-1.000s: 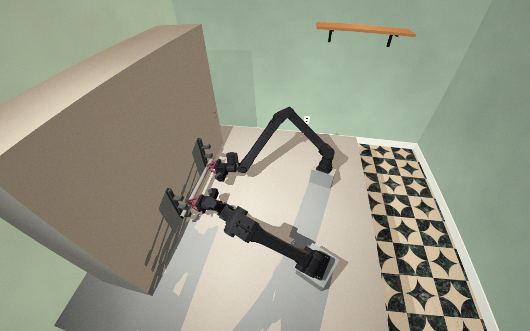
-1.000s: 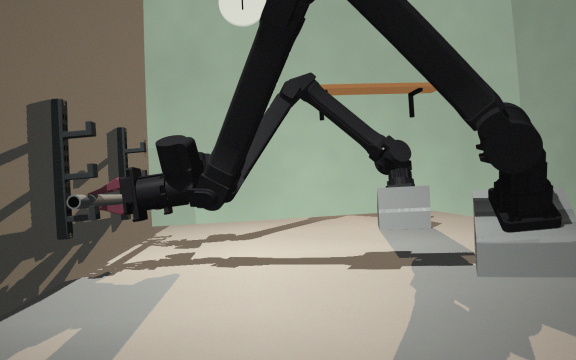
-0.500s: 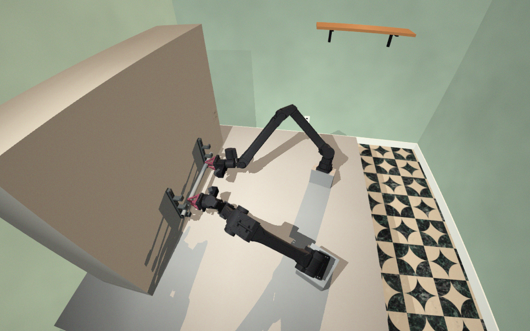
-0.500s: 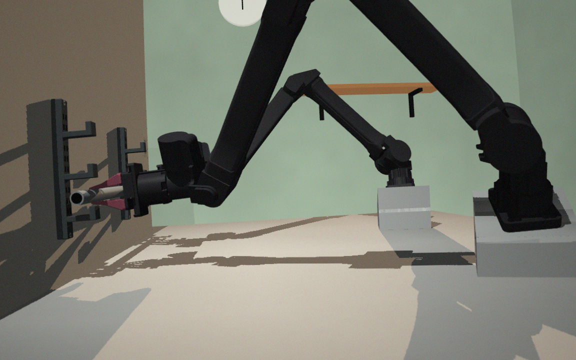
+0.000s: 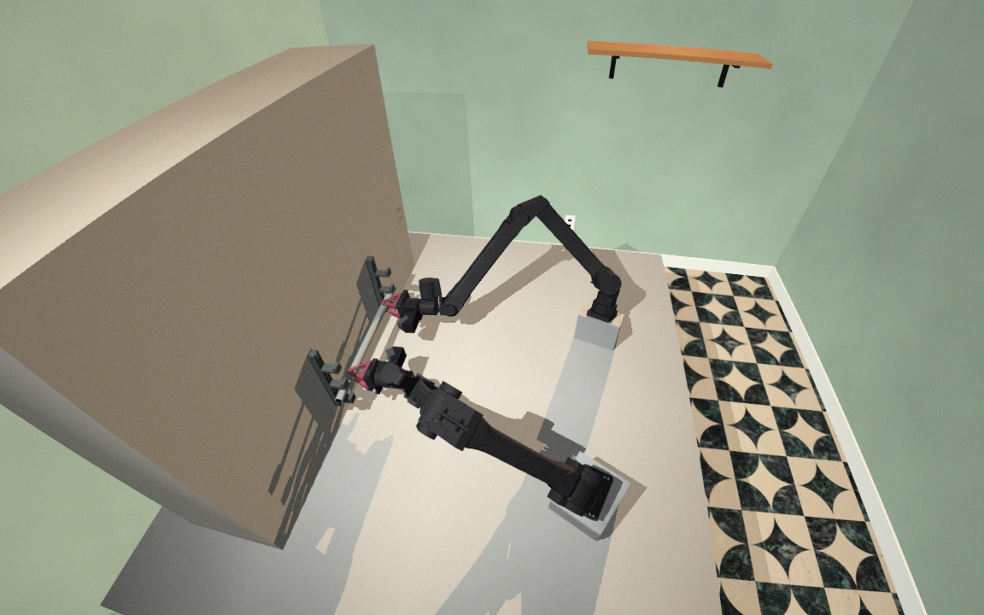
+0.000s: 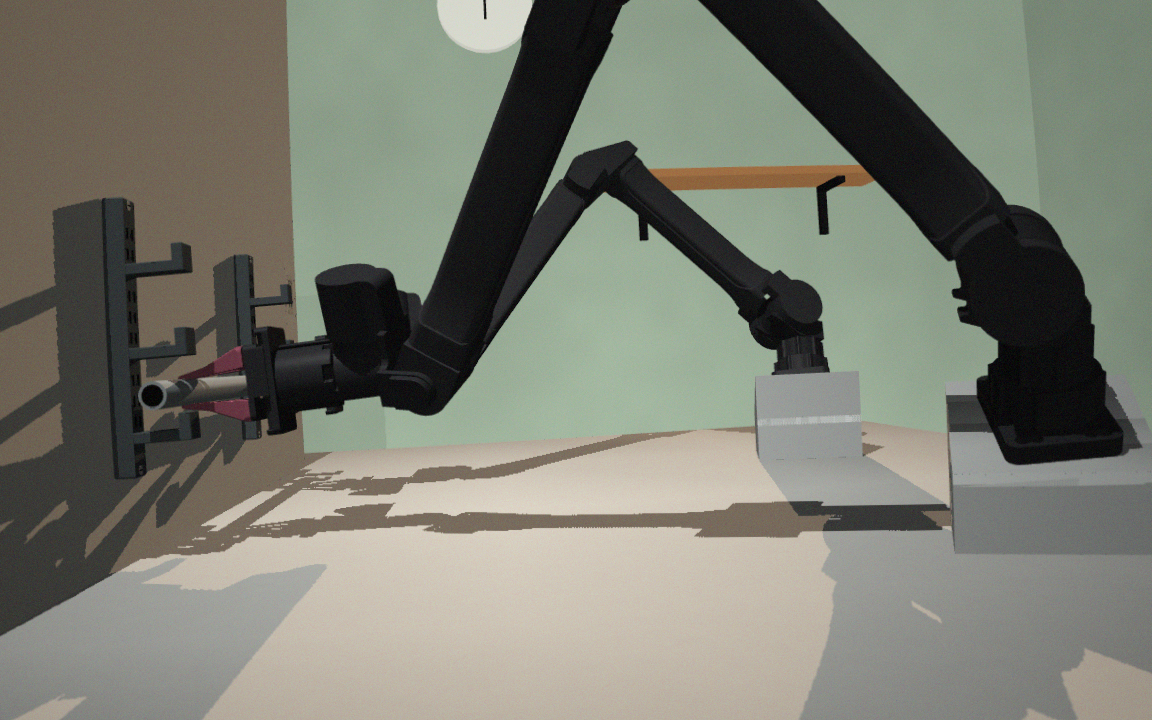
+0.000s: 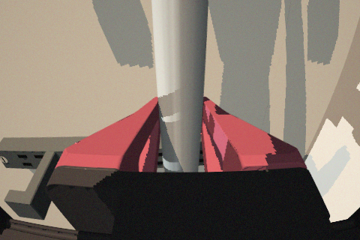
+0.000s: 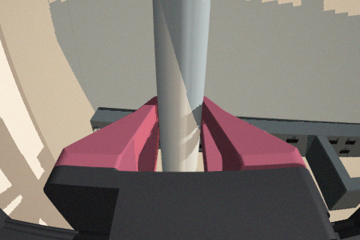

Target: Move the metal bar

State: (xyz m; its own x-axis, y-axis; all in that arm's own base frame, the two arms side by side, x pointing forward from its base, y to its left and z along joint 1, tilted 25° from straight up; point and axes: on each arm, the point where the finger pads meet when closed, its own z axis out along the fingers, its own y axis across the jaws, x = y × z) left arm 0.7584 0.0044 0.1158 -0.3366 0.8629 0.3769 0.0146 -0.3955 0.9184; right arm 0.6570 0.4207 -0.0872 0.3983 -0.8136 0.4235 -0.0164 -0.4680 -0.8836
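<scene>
The grey metal bar is 150 mm to the left of my right hand and 10 mm behind it. From my right hand the other things lie so: tall tan wall panel: 300 mm above, 200 mm to the left, 180 mm ahead.
My left hand is 150 mm to the left of the grey metal bar and 10 mm short of it. From my left hand the other things lie so: tall tan wall panel: 300 mm above, 200 mm ahead, 100 mm to the right.
</scene>
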